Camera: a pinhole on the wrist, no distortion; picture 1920 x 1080 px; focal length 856.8 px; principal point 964.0 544.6 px. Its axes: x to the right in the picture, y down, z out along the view. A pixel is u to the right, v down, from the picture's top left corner.
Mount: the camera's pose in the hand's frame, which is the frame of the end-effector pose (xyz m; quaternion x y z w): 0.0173 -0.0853 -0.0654 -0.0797 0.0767 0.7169 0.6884
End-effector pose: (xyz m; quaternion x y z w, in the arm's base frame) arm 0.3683 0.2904 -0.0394 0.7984 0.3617 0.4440 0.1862
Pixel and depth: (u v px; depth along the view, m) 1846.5 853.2 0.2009
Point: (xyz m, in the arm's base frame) 0.4827 0.1388 -0.0249
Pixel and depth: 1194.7 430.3 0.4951
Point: 0.7855 0.2500 -0.1088
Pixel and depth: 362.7 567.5 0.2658
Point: 0.4856 0.4472 -0.2859
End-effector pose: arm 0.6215 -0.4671 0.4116 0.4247 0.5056 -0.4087 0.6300
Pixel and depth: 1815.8 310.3 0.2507
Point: 0.8725 -0.5256 0.3812
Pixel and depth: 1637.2 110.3 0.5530
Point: 1.2187 -0.7059 0.2464
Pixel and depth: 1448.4 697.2 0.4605
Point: 0.9555 -0.6889 0.5635
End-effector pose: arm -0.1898 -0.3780 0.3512 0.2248 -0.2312 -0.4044 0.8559
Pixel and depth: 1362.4 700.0 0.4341
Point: -0.2926 -0.2654 0.7005
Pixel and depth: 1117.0 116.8 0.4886
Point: -0.2040 -0.5904 0.7828
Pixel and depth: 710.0 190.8 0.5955
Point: -0.4286 -0.7651 0.7802
